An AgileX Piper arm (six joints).
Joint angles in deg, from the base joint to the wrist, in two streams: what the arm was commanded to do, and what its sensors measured. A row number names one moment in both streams.
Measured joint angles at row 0:
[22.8, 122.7, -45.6, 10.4, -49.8, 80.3]
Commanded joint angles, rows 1 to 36:
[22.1, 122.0, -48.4, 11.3, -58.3, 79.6]
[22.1, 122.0, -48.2, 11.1, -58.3, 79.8]
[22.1, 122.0, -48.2, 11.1, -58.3, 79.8]
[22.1, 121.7, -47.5, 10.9, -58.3, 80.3]
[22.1, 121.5, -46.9, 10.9, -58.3, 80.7]
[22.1, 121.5, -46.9, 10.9, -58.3, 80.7]
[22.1, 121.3, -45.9, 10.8, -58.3, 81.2]
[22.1, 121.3, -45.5, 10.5, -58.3, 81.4]
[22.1, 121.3, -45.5, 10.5, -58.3, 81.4]
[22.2, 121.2, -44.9, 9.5, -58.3, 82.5]
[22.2, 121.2, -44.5, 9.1, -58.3, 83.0]
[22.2, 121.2, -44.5, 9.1, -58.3, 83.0]
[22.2, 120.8, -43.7, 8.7, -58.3, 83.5]
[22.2, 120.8, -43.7, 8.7, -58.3, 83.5]
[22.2, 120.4, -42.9, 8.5, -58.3, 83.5]
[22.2, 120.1, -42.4, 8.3, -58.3, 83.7]
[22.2, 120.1, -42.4, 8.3, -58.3, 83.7]
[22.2, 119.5, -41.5, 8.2, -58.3, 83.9]
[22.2, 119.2, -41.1, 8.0, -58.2, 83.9]
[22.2, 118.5, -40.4, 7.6, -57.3, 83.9]
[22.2, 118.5, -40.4, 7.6, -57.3, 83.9]
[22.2, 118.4, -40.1, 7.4, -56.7, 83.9]
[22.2, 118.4, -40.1, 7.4, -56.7, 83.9]
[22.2, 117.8, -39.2, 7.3, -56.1, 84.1]
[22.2, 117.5, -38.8, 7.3, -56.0, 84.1]
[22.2, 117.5, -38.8, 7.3, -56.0, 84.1]
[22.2, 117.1, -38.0, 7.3, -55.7, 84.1]
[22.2, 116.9, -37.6, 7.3, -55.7, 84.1]
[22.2, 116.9, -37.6, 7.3, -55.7, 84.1]
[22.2, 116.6, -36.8, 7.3, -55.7, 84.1]
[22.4, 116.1, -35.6, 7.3, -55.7, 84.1]
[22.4, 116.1, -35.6, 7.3, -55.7, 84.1]
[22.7, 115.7, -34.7, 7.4, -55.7, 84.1]
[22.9, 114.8, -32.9, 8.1, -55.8, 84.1]
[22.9, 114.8, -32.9, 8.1, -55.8, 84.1]
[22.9, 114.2, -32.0, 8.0, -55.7, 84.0]
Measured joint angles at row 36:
[22.6, 116.2, -34.1, 8.1, -55.3, 83.9]
